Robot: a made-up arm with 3 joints. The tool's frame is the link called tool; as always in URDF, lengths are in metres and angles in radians. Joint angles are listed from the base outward. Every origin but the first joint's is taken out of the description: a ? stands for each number. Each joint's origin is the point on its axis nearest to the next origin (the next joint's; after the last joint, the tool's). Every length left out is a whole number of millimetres.
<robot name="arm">
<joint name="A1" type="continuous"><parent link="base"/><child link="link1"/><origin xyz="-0.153 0.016 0.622" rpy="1.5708 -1.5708 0"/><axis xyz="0 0 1"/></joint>
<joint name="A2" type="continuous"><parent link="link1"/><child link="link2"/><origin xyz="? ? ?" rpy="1.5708 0 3.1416"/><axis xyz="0 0 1"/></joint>
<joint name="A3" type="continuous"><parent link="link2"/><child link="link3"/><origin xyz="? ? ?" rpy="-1.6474 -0.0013 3.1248"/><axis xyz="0 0 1"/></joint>
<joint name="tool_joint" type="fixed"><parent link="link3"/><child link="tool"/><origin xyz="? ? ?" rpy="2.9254 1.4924 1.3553"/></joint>
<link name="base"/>
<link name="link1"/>
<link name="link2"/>
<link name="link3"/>
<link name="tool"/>
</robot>
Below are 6 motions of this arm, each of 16 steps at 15 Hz.
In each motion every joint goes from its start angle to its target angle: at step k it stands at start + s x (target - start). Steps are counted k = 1, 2, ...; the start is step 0. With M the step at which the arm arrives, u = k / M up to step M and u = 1 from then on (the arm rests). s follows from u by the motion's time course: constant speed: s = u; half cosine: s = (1 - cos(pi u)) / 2; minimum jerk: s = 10 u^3 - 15 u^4 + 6 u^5.
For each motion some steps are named. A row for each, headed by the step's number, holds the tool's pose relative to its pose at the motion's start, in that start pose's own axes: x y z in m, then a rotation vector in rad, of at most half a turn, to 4 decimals.
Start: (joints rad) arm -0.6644 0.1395 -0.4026
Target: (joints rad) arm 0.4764 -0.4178 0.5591
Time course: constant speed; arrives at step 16
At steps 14, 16:
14: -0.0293 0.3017 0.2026 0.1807 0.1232 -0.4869
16: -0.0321 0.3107 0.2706 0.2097 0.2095 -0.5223

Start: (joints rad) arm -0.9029 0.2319 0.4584
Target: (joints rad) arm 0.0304 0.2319 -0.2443
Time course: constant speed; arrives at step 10
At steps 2, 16:
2: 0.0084 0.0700 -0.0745 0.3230 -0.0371 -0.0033
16: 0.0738 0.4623 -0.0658 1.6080 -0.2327 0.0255

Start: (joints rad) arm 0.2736 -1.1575 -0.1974
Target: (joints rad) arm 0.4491 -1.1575 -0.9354
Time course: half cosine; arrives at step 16
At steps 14, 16:
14: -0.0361 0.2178 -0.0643 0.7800 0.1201 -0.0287
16: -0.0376 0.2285 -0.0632 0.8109 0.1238 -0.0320

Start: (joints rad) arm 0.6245 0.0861 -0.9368
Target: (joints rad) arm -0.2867 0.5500 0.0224
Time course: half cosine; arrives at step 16
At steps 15, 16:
15: 0.1022 0.1520 0.7299 -1.7693 0.5411 0.2228
16: 0.1051 0.1590 0.7331 -1.7854 0.5474 0.2265

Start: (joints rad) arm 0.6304 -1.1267 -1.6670
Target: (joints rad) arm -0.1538 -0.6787 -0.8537
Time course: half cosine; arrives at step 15
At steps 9, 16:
9: 0.1542 -0.2388 0.4718 -0.8074 0.2487 0.4287
16: 0.3049 -0.1969 0.7044 -1.2661 0.2820 0.6880

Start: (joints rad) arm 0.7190 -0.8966 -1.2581
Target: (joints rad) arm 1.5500 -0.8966 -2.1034
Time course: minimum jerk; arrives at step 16
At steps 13, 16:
13: 0.0861 0.7362 0.0396 1.3021 -0.1203 -0.5600
16: 0.1066 0.7686 0.0597 1.3654 -0.1414 -0.5910

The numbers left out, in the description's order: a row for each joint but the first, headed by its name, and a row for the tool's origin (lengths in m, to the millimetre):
A2: 0.022 -0.05 0
A3: -0.148 -0.55 0
tool: -0.297 0.16 0

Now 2 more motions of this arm.
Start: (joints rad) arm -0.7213 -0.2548 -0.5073
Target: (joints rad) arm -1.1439 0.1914 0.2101
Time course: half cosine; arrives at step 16
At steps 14, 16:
14: 0.1072 -0.2064 0.4422 -1.0849 0.0706 0.3884
16: 0.1134 -0.2036 0.4603 -1.1274 0.0705 0.4051

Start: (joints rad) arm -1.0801 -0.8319 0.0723
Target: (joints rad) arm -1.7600 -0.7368 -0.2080
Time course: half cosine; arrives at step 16
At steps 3, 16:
3: 0.0106 -0.0070 -0.0255 -0.0150 -0.0432 0.0072
16: 0.1949 -0.1423 -0.2206 -0.2101 -0.4716 0.1439

